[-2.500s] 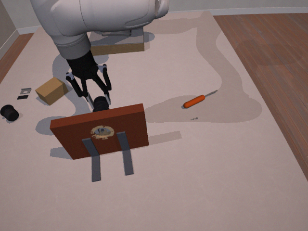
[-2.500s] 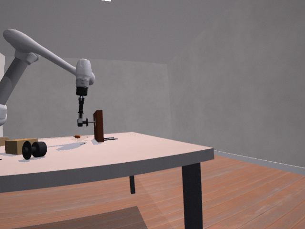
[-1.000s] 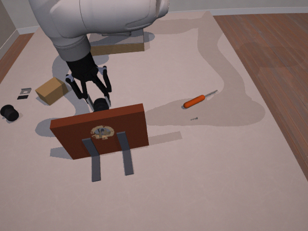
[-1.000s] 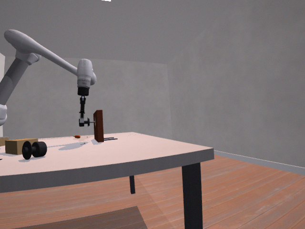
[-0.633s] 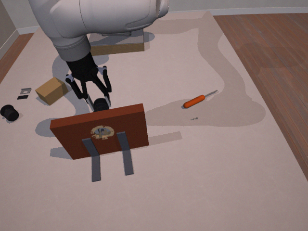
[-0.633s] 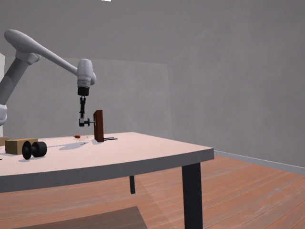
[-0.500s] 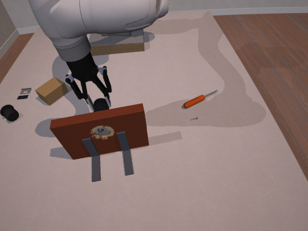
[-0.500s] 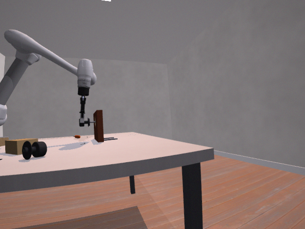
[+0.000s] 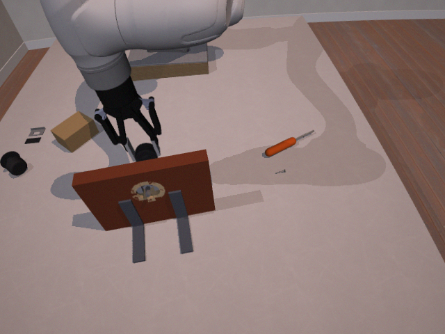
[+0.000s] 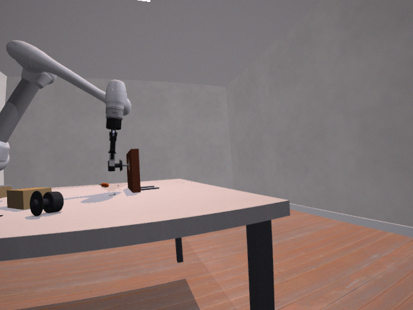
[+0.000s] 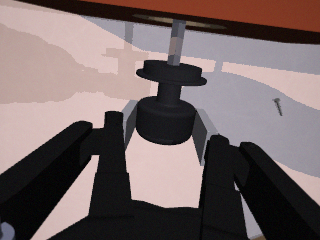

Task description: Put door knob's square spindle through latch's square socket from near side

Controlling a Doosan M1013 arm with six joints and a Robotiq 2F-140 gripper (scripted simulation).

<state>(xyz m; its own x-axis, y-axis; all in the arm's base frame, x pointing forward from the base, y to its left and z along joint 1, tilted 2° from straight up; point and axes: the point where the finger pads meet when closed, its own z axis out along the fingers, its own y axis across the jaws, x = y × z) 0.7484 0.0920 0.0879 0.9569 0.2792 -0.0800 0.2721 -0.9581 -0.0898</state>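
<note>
Now: hand 10 cm short of the latch socket, 3 cm to the right of it and 3 cm above it. From my hand the other things lie so: tan box 34 cm to the right, 20 cm behind, 13 cm below; then brown wood panel 10 cm ahead, 5 cm below, 3 cm to the left; then screw 37 cm to the left, 16 cm below, 7 cm behind.
</note>
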